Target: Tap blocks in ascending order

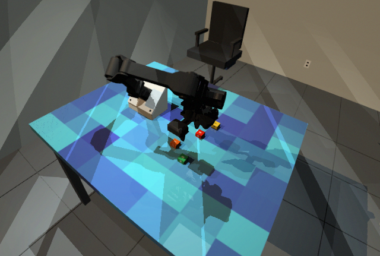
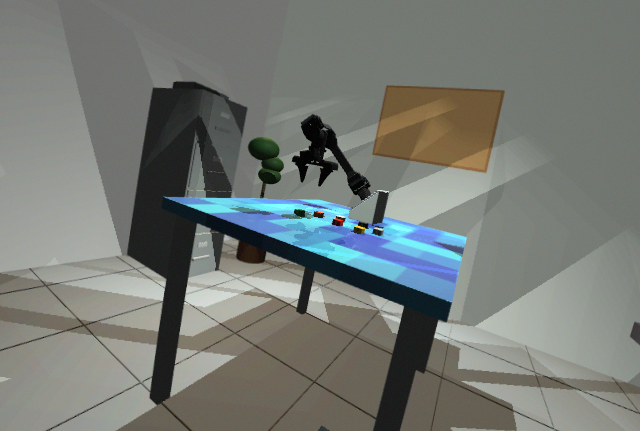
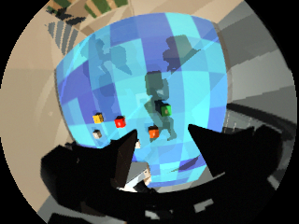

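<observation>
Now: gripper tip 140 mm to the right of the red block, 120 mm above it and 30 mm past it. From my gripper tip the other things lie so: white block (130 mm behind, 120 mm below, 100 mm to the left); then orange block (120 mm below, 80 mm behind, 20 mm to the left); then green block (120 mm below, 30 mm to the right).
</observation>
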